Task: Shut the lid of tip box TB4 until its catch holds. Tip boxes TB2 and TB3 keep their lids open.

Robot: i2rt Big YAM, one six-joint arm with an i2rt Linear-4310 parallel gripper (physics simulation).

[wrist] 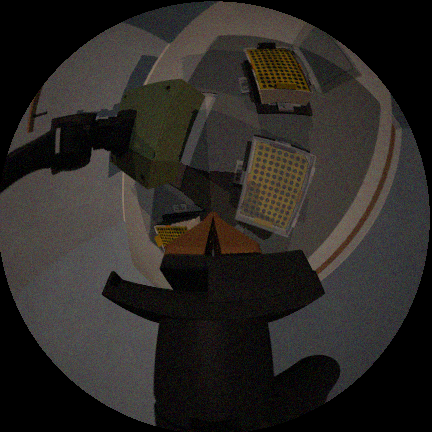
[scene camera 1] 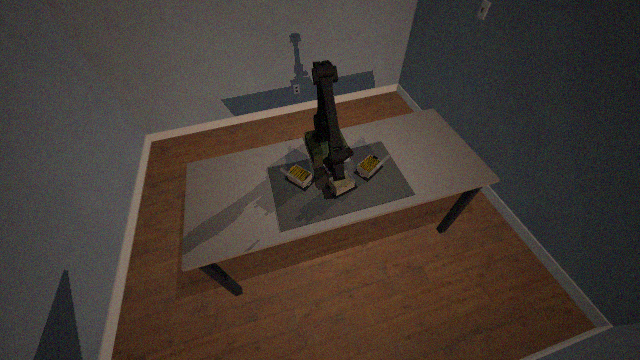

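Where they show: gripper, fingertip midpoint: (wrist: 212, 216) (scene camera 1: 331, 168); arm's base, link origin: (wrist: 123, 132) (scene camera 1: 322, 137).
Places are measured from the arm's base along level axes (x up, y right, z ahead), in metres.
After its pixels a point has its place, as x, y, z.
A tip box with yellow tips (scene camera 1: 342, 187) @(-0.019, 0.011, 0.401) (wrist: 275, 185) @(-0.009, -0.007, 0.350) stands at the middle of the mat. Its clear lid lies flat over the tips; whether the catch holds cannot be seen. Its label is unreadable, but it is the box without a raised lid, so I take it as TB4. My gripper (scene camera 1: 340, 177) (wrist: 212, 216) @(0.048, 0.046, 0.306) is shut and empty, above and beside this box. The right tip box (scene camera 1: 370, 166) @(-0.029, -0.201, 0.302) (wrist: 277, 75) @(-0.029, -0.179, 0.290) and the left tip box (scene camera 1: 300, 175) @(-0.029, 0.210, 0.237) (wrist: 171, 234) @(-0.029, 0.201, 0.212) have their lids open. Which one is TB2 or TB3 cannot be read. My fingers partly hide the left box in the wrist view.
The grey mat (scene camera 1: 300, 215) @(-0.087, 0.272, 0.461) (wrist: 345, 125) @(-0.087, -0.199, 0.437) lies on the pale table (scene camera 1: 440, 150) @(-0.090, -0.712, 0.275). The green arm base (scene camera 1: 311, 145) @(0.000, 0.089, 0.050) (wrist: 162, 125) @(-0.004, -0.028, 0.146) stands behind the boxes. The outer boxes flank the middle one, with gaps between them. The table's front edge runs beyond the mat.
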